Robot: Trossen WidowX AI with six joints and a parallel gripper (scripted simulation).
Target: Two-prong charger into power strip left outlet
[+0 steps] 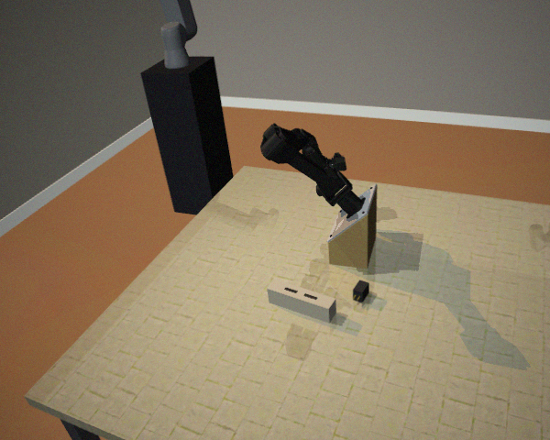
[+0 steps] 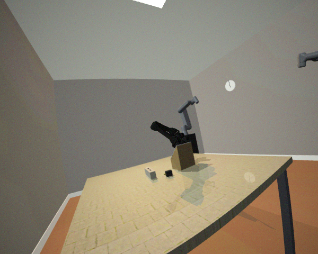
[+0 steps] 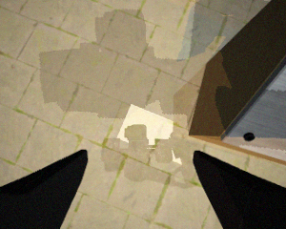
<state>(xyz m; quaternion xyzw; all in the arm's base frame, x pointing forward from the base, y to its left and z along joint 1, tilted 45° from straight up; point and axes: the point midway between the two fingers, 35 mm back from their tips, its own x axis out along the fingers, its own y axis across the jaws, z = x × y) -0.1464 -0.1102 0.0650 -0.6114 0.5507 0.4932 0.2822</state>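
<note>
Now: the two-prong charger 38 cm ahead of my gripper tip, 17 cm to the left of it and 9 cm below it.
</note>
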